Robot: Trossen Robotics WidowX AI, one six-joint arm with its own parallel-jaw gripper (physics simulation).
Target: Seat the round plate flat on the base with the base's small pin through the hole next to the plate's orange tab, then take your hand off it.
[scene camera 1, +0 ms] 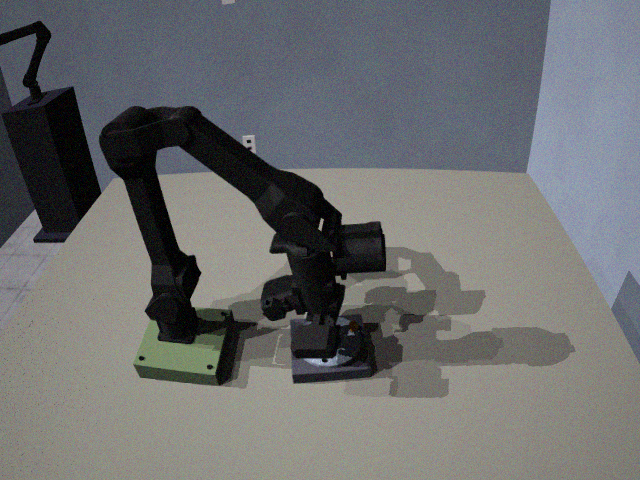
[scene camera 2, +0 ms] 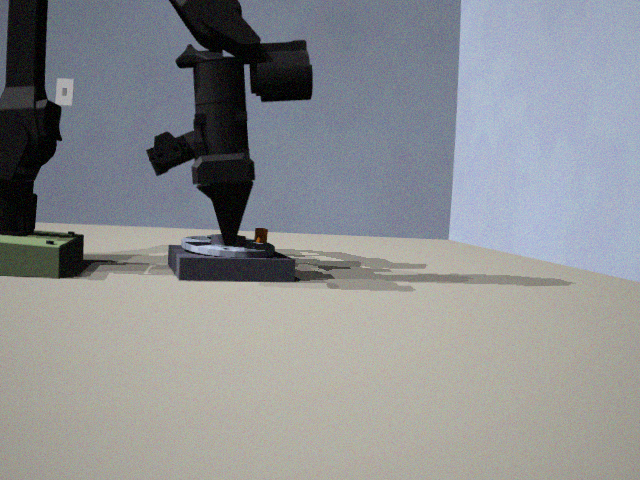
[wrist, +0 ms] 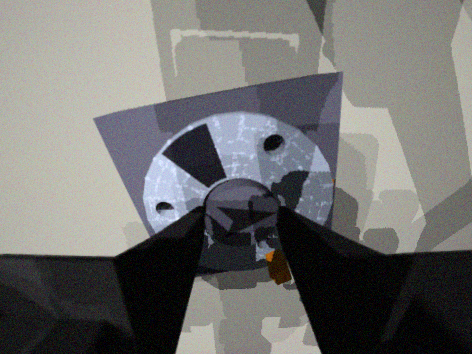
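Seen in the pictures: gripper, fingertip midpoint: (scene camera 2: 229,242) (wrist: 241,213); arm's base, origin of the base link: (scene camera 1: 178,329) (scene camera 2: 0,231).
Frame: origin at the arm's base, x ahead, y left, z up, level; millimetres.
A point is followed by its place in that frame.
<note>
The pale round plate (scene camera 1: 338,358) @(x 279, y -50, z -3 mm) (scene camera 2: 222,251) @(x 252, y -63, z -6 mm) (wrist: 240,150) @(x 226, y -9, z 0 mm) lies on the dark square base (scene camera 1: 330,373) @(x 267, y -72, z -15 mm) (scene camera 2: 237,269) @(x 268, y -72, z -23 mm) (wrist: 300,100) @(x 207, y 24, z -12 mm). In scene camera 2 it looks slightly tilted, its left side higher. Its orange tab (scene camera 1: 354,326) @(x 305, y 6, z 12 mm) (scene camera 2: 261,235) @(x 303, y 5, z 7 mm) (wrist: 279,267) @(x 297, y 10, z 12 mm) stands upright near the rim, on the side away from the arm's mount. My gripper (scene camera 1: 323,336) @(x 264, y -10, z -1 mm) (scene camera 2: 231,242) @(x 264, y -10, z -1 mm) (wrist: 241,213) @(x 264, y -10, z -1 mm) points straight down, its fingertips against both sides of the plate's raised central hub (wrist: 240,192) @(x 246, y -10, z 6 mm). Two open holes and a dark wedge cutout show in the wrist view. The pin cannot be made out; the hole beside the tab is in shadow.
The arm's green mounting block (scene camera 1: 175,356) @(x 11, y -63, z 0 mm) (scene camera 2: 31,255) @(x 58, y -92, z -14 mm) stands left of the base in both scene views. A pale outlined marking (scene camera 1: 276,351) @(x 173, y -10, z -36 mm) (wrist: 235,35) @(x 173, y -5, z -36 mm) lies on the table between them. A dark pedestal (scene camera 1: 56,155) with another arm stands at the far left.
</note>
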